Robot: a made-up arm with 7 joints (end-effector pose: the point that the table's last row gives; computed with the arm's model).
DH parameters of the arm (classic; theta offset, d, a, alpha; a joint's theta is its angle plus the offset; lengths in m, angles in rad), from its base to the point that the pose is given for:
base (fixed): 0.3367 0 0.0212 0
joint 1: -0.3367 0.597 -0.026 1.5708
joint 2: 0 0.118 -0.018 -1.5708
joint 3: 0 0.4 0.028 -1.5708
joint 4: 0 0.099 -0.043 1.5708
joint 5: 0 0.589 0.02 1.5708
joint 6: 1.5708 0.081 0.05 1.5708
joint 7: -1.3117 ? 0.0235 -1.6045
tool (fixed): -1.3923 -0.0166 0 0
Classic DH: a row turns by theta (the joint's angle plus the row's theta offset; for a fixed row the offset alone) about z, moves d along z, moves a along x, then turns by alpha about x.
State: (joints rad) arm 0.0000 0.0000 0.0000 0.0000 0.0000 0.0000 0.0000
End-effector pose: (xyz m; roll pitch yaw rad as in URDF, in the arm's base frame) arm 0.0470 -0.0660 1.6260 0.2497 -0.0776 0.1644
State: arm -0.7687 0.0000 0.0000 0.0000 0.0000 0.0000 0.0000
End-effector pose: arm -0.0114 -0.0642 1.6260 0.2497 -0.0776 -0.6043
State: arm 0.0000 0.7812 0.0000 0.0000 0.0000 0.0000 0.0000
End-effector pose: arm -0.6929 -0.0660 1.3649 0.0753 -0.8445 0.2482
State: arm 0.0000 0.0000 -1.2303 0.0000 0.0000 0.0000 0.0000
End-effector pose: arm 0.0421 -0.1629 1.6260 0.2497 -0.0776 -1.0659
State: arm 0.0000 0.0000 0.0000 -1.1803 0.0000 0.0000 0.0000
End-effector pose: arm -0.5613 -0.0660 1.2761 -0.2060 -1.2198 0.4943
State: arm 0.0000 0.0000 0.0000 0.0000 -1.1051 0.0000 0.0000
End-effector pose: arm -0.0487 -0.1131 1.6260 0.2497 -0.0776 -0.9407
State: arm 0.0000 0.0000 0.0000 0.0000 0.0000 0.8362 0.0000
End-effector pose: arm -0.0045 -0.0660 1.6617 0.0537 -0.8977 0.2647
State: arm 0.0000 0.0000 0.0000 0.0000 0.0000 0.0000 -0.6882
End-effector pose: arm 0.0470 -0.0785 1.6111 -0.4283 0.0437 0.1763
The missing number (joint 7, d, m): 0.0654
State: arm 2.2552 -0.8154 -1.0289 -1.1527 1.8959 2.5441 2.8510
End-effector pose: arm -0.4403 0.0806 1.2260 0.7849 -1.4696 -0.2882
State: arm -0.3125 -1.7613 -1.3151 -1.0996 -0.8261 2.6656 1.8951
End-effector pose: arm 0.6143 0.2570 0.5546 0.2509 0.3278 1.8979
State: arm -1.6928 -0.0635 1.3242 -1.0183 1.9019 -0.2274 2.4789
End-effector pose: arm -0.4963 0.4130 1.3707 1.6773 0.1637 1.1254
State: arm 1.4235 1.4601 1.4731 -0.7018 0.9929 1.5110 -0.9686
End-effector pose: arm 0.3664 -1.0019 0.5837 -1.4300 0.1952 -1.0014
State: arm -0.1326 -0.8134 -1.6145 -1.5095 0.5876 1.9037 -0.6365
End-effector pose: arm 0.3823 0.4586 0.8509 -2.1246 0.2156 1.6271
